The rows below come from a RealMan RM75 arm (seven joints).
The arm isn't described. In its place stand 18 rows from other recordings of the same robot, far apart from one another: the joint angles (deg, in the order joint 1, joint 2, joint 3, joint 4, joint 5, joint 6, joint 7), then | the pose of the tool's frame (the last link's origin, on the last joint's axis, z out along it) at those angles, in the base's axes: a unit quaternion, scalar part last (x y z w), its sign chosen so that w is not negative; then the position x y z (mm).
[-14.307 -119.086 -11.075 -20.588 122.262 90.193 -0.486] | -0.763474 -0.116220 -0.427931 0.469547 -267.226 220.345 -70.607
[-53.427 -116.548 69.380 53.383 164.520 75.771 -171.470] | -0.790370 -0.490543 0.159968 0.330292 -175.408 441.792 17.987
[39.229 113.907 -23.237 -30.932 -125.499 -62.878 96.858] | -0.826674 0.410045 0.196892 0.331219 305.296 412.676 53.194
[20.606 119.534 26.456 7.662 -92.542 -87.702 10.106] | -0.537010 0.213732 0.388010 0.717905 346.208 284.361 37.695
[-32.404 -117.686 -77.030 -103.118 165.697 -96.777 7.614] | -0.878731 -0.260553 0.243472 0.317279 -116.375 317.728 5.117
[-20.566 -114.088 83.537 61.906 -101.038 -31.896 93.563] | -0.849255 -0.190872 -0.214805 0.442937 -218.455 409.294 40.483
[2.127 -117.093 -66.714 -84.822 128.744 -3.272 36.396] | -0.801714 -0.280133 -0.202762 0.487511 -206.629 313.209 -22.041
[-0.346 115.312 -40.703 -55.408 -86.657 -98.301 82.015] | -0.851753 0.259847 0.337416 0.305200 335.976 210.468 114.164
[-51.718 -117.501 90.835 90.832 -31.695 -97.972 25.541] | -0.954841 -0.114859 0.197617 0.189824 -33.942 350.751 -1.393
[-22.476 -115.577 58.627 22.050 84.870 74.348 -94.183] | -0.794454 -0.492570 -0.320313 0.153676 -314.756 304.969 -24.680
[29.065 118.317 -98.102 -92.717 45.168 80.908 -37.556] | -0.981526 0.129447 -0.079897 0.116045 103.093 309.756 -40.520
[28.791 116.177 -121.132 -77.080 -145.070 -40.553 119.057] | -0.949741 -0.192872 -0.113592 0.218838 131.893 328.173 -114.608
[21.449 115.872 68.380 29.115 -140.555 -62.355 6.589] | -0.607278 0.219401 0.403581 0.648228 288.383 365.872 38.786
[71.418 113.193 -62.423 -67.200 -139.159 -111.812 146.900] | -0.968420 0.198580 -0.140979 0.053429 -10.208 388.922 52.555
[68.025 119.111 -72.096 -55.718 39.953 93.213 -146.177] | 0.722190 0.674704 0.126803 0.084480 21.748 396.169 -32.300
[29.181 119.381 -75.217 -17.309 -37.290 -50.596 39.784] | -0.801831 0.268019 0.283046 0.452900 294.260 376.936 -31.422
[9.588 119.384 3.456 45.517 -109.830 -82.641 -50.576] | -0.762129 -0.006920 0.269072 0.588822 212.282 183.900 -110.918
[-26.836 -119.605 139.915 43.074 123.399 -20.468 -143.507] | -0.895824 -0.109193 -0.095354 0.420099 -216.168 330.007 -147.708
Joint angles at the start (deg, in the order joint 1, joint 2, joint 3, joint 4, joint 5, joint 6, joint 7):
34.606 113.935 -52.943 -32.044 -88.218 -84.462 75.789
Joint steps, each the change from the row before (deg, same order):
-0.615 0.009 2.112 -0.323 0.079 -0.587 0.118
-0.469 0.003 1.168 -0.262 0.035 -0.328 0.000
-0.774 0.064 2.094 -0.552 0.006 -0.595 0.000
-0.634 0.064 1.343 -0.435 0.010 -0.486 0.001
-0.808 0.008 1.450 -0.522 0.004 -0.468 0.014
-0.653 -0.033 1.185 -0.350 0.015 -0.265 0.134
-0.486 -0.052 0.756 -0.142 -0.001 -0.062 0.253
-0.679 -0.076 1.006 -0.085 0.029 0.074 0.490
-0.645 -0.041 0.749 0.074 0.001 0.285 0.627
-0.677 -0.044 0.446 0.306 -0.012 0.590 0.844
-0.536 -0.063 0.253 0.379 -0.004 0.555 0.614
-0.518 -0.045 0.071 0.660 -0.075 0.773 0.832
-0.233 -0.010 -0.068 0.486 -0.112 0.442 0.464
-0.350 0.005 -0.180 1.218 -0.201 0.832 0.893
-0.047 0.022 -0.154 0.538 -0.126 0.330 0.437
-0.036 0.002 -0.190 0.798 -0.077 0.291 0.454
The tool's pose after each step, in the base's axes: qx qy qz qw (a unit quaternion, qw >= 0); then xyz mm. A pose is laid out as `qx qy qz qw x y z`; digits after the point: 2 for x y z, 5 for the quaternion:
-0.90362 0.16219 0.35548 0.17551 219.25 372.09 30.78
-0.89945 0.16455 0.36107 0.18312 222.08 371.40 35.00
-0.89213 0.16758 0.37071 0.19645 226.59 370.13 42.34
-0.88727 0.16955 0.37682 0.20497 230.09 368.46 47.16
-0.88190 0.17221 0.38228 0.21555 234.90 366.26 52.95
-0.87708 0.17606 0.38633 0.22468 239.29 364.55 57.80
-0.87345 0.18122 0.38854 0.23081 242.98 363.23 60.87
-0.86777 0.19076 0.39146 0.23945 248.56 361.42 64.80
-0.86225 0.20283 0.39326 0.24645 254.23 359.59 67.23
-0.85646 0.21924 0.39353 0.25207 260.73 357.58 68.08
-0.85181 0.23291 0.39302 0.25633 266.24 355.85 68.26
-0.84662 0.25087 0.39159 0.25876 272.35 353.92 66.77
-0.84415 0.26136 0.39019 0.25857 275.56 352.77 64.99
-0.83888 0.28281 0.38808 0.25630 281.46 350.38 60.35
-0.83707 0.29165 0.38708 0.25382 283.23 349.61 57.84
-0.83467 0.30216 0.38665 0.25007 285.26 348.44 54.62

